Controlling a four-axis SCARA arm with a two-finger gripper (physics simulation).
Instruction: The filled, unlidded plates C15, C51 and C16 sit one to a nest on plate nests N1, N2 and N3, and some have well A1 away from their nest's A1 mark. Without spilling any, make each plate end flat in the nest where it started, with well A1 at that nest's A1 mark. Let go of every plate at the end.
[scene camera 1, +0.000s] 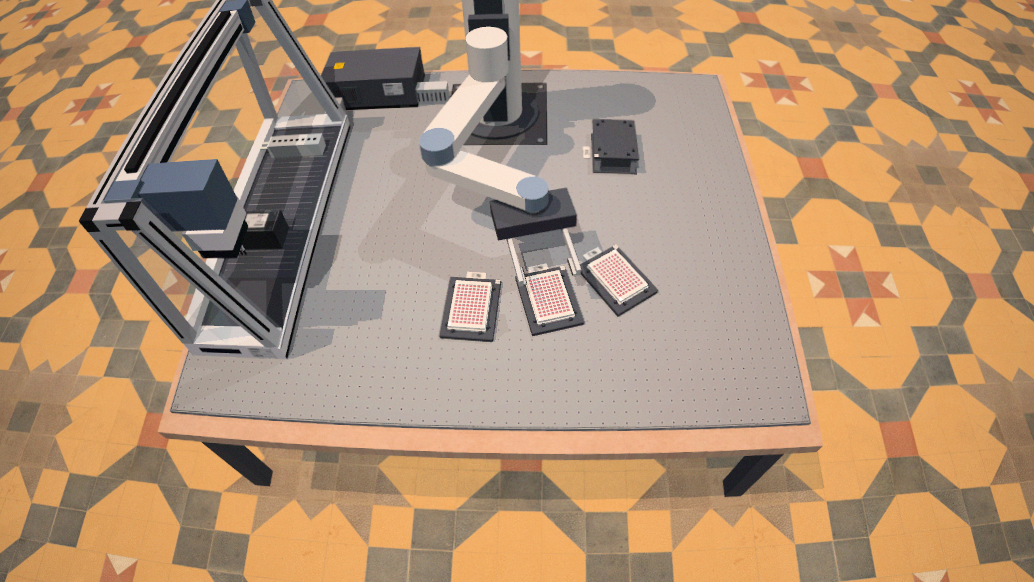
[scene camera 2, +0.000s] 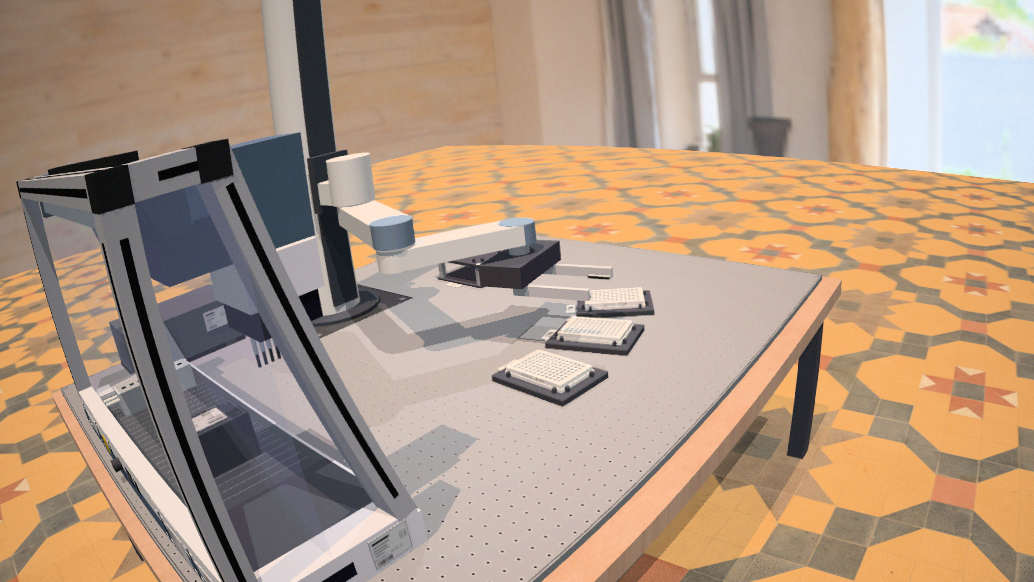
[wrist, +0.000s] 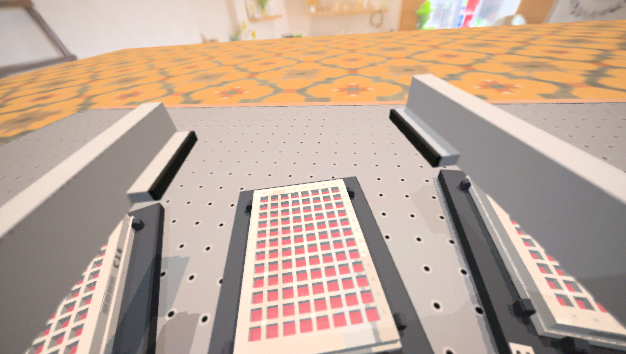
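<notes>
My gripper (scene camera 1: 548, 273) (scene camera 2: 599, 282) (wrist: 292, 108) is open and empty. It hangs above the level of the nests, its fingers wide apart on either side of C51 in the wrist view. The pink-filled plate C51 (scene camera 1: 551, 296) (scene camera 2: 593, 330) (wrist: 310, 250) lies flat in the middle nest N2 (scene camera 1: 557, 328) (scene camera 2: 593, 348) (wrist: 230, 300). Plate C16 (scene camera 1: 618, 276) (scene camera 2: 615, 297) lies in nest N1 (scene camera 1: 636, 301) (scene camera 2: 622, 312), partly behind a finger in the wrist view. Plate C15 (scene camera 1: 470, 305) (scene camera 2: 549, 370) lies in nest N3 (scene camera 1: 466, 336) (scene camera 2: 535, 391) (wrist: 477, 240). Well A1 cannot be made out.
A framed gantry machine (scene camera 1: 167, 256) (scene camera 2: 278, 289) stands at the table's left in scene camera 1. A dark box (scene camera 1: 376, 75) stands behind it. A low dark stand (scene camera 1: 615, 138) is at the back right. Nests N1 and N3 flank N2 closely, and the wrist view's left finger hangs near N1.
</notes>
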